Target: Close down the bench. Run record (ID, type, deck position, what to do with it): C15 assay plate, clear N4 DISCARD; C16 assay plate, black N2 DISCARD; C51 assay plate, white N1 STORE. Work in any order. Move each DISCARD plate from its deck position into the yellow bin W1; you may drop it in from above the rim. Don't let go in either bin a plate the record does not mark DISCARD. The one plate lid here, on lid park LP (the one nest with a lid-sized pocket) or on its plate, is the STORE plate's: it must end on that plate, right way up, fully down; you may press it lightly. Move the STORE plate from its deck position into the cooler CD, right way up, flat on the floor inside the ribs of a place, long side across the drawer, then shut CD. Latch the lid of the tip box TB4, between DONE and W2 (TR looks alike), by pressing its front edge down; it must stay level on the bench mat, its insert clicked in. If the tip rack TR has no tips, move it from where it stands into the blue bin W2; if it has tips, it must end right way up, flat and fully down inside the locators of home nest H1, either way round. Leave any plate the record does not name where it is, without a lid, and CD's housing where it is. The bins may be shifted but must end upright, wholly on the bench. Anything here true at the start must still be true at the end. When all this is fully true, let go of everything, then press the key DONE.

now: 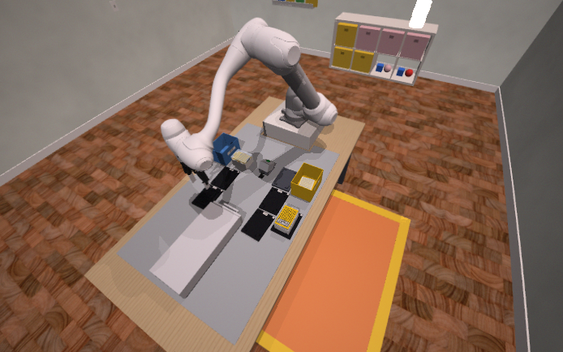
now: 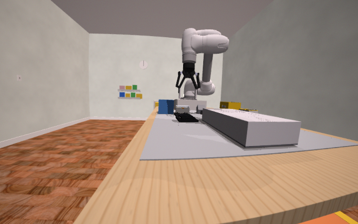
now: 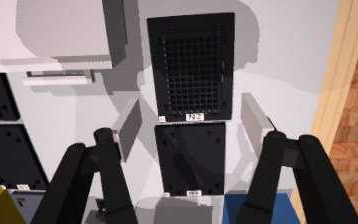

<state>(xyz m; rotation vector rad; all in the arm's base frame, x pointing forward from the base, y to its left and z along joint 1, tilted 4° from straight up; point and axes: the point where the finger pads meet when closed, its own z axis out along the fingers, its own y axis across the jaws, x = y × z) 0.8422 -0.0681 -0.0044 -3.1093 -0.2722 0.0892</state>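
Now: hand 140 mm above the black assay plate. From my hand the other things lie so: plate lid: 90 mm ahead, 210 mm to the left, 130 mm below; then black nest N4: 170 mm behind, 20 mm to the right, 150 mm below; then white plate: 90 mm ahead, 210 mm to the left, 140 mm below.
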